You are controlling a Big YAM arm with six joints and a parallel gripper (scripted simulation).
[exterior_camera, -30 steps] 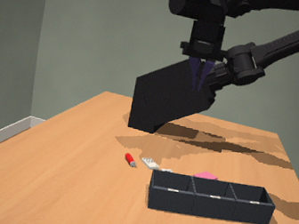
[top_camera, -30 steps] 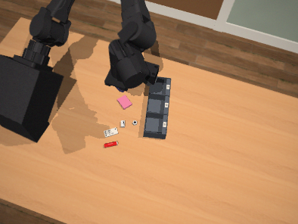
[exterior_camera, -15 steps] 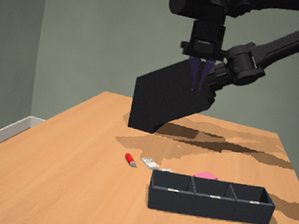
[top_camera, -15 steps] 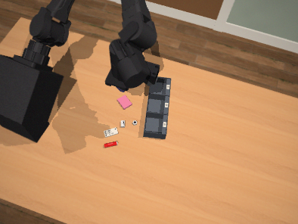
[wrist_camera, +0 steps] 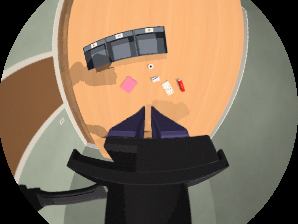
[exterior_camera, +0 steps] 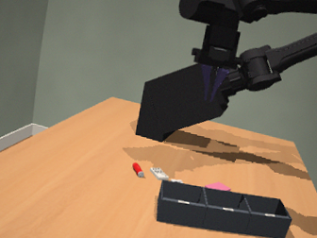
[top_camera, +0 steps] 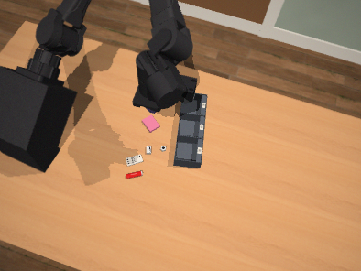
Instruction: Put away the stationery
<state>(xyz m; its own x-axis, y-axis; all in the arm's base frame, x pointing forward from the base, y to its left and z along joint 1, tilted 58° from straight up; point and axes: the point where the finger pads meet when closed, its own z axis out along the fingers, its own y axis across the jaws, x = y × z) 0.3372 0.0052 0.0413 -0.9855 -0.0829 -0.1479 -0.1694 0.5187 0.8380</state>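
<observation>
My gripper is now 190 mm above the dark three-part bin row, 90 mm to the right of it and 90 mm short of it. Also, from my hand: black-and-white ring: 210 mm below, 40 mm ahead; then white domino-like tile: 210 mm below, 80 mm to the right, 30 mm behind; then pink sticky-note pad: 210 mm below, 60 mm to the left, 40 mm behind.
</observation>
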